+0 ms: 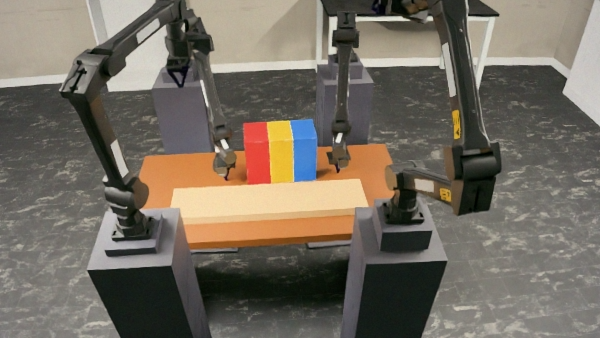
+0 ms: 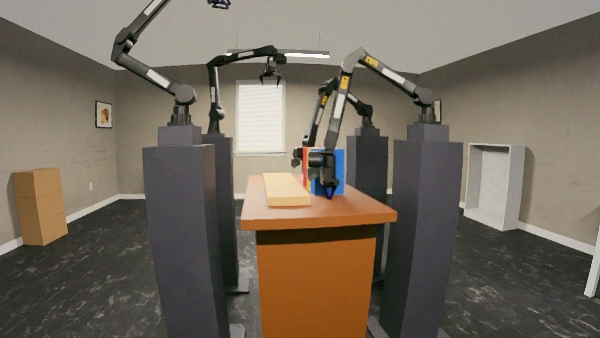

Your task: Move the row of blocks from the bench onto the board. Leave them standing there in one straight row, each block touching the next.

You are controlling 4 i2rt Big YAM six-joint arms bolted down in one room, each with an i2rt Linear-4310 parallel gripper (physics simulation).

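Note:
A red block (image 1: 257, 160) (image 2: 305, 167), a yellow block (image 1: 281, 155) and a blue block (image 1: 304, 156) (image 2: 340, 172) stand upright in one touching row on the orange bench (image 1: 270, 233) (image 2: 350, 214), behind the pale board (image 1: 270, 201) (image 2: 286, 190). The back left arm's gripper (image 1: 226, 176) hangs low left of the red block. The back right arm's gripper (image 1: 338, 169) (image 2: 329, 192) is low right of the blue block; their finger openings cannot be told. The front left arm's gripper (image 1: 178, 75) (image 2: 270, 81) is open, high up. The front right arm's gripper (image 2: 219, 4) is high, partly cut off.
Four grey pedestals carry the arms; the front left pedestal (image 1: 135, 285) and front right pedestal (image 1: 395, 300) stand close to the bench's front edge. A dark-topped table (image 1: 480, 9) stands at the back. Cartons (image 2: 40, 205) and a white shelf unit (image 2: 512, 187) stand by the walls.

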